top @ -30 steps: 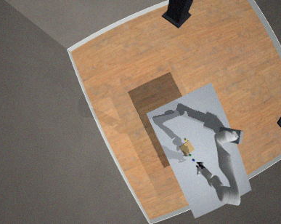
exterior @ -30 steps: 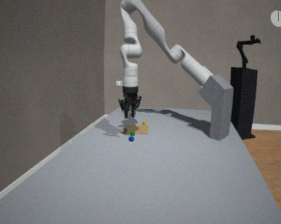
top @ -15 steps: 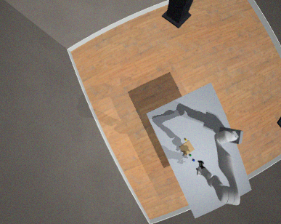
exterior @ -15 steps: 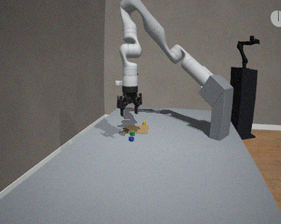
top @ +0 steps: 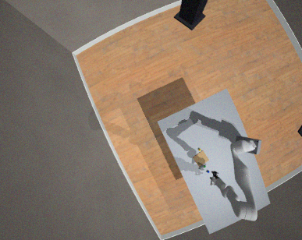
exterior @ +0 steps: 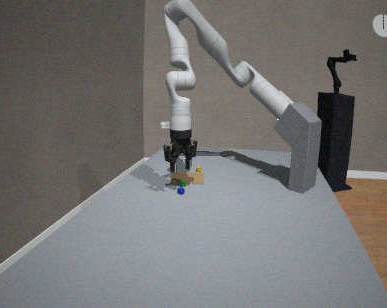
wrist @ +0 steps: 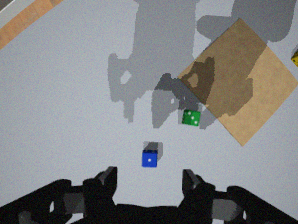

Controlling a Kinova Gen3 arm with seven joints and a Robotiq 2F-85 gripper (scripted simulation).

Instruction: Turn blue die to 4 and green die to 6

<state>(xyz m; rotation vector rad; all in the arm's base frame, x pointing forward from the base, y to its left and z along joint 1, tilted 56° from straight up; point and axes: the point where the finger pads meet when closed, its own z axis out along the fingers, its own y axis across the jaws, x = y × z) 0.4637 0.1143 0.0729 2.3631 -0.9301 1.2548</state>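
Now: the blue die 9 cm below my hand. From my hand the other things lie so: green die (9 cm below, 8 cm to the right, 2 cm behind); tan mat (17 cm to the right, 10 cm below, 5 cm behind); yellow die (26 cm to the right, 12 cm behind, 9 cm below).
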